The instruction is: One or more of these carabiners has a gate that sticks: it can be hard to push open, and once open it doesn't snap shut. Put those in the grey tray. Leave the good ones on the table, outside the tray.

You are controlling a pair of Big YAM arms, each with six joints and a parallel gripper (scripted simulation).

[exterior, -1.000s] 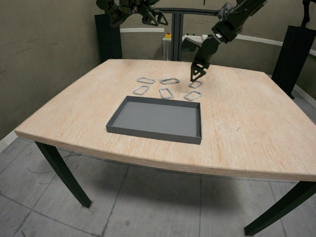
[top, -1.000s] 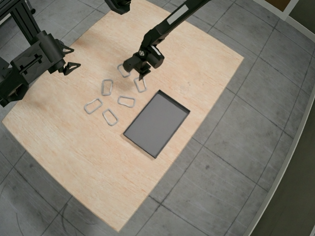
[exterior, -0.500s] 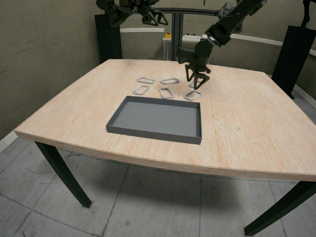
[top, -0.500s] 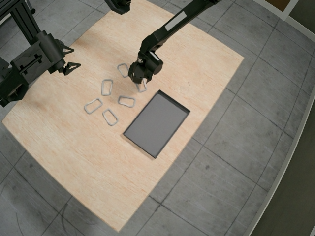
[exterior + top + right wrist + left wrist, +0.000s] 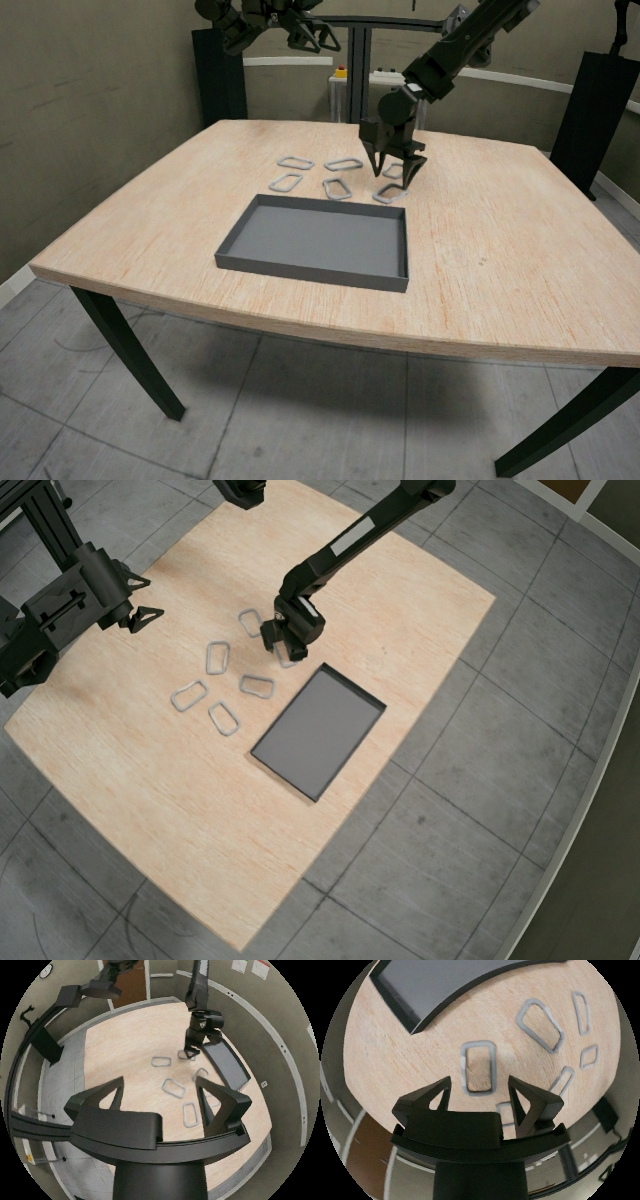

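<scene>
Now: the grey tray 210 mm ahead of my left hand, 100 mm to the right of it and 30 mm below it.
</scene>
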